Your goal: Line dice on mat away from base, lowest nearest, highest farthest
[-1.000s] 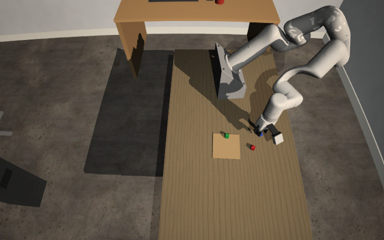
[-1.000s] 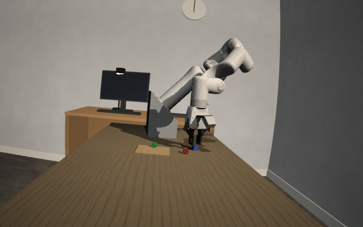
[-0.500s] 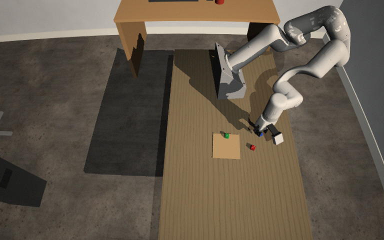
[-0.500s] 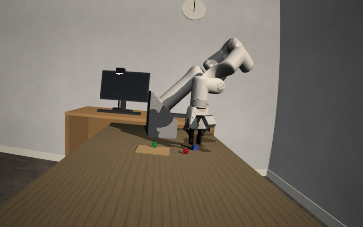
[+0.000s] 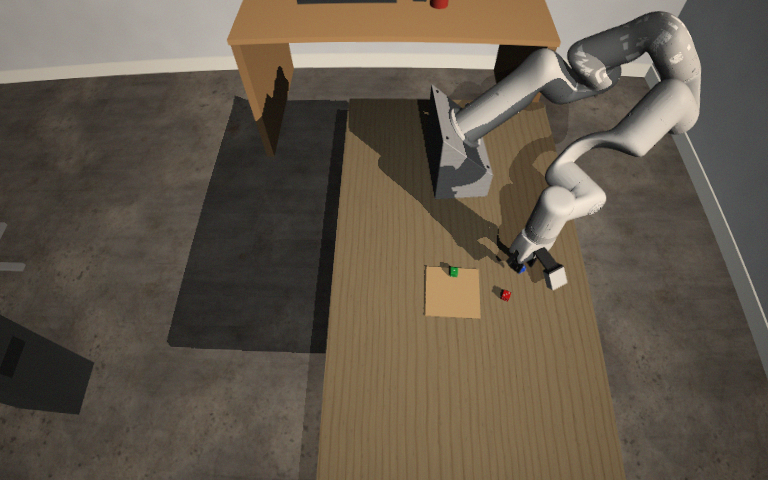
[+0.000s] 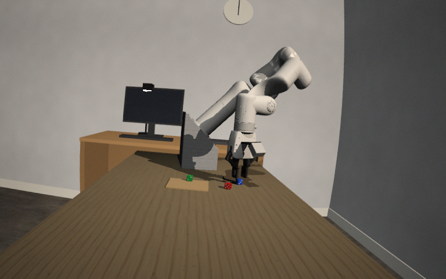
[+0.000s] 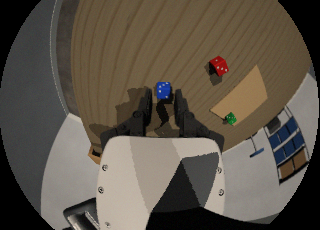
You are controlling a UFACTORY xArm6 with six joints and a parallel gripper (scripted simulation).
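The blue die lies 4 cm below my hand. The rest, counted from my hand: red die (8 cm ahead, 4 cm to the right, 4 cm below); then green die (18 cm to the right, 3 cm below, 3 cm ahead); then tan mat (18 cm to the right, 8 cm ahead, 4 cm below).
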